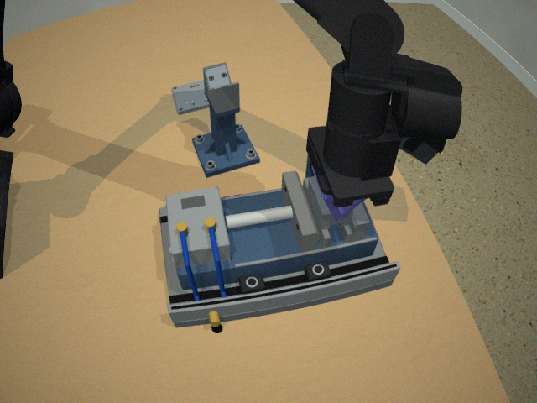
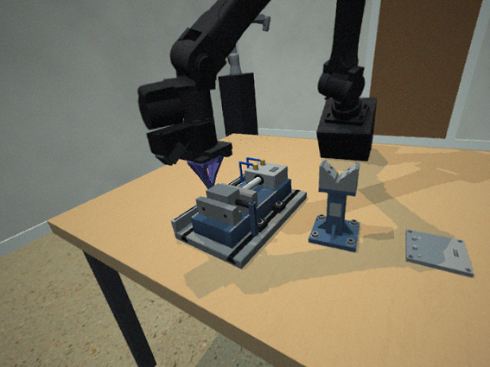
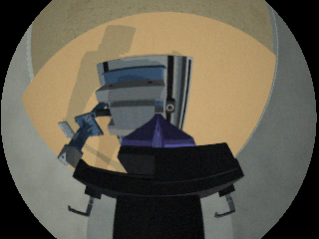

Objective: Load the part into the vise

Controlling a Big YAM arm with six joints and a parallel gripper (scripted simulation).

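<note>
My gripper is now 30 mm to the right of the grey part and 30 mm above it. The rest, counted from my hand: fixed jaw 30 mm ahead, 40 mm to the left, 40 mm below; black work stop 90 mm to the left, 20 mm below; moving jaw 40 mm behind, 40 mm to the left, 40 mm below.
</note>
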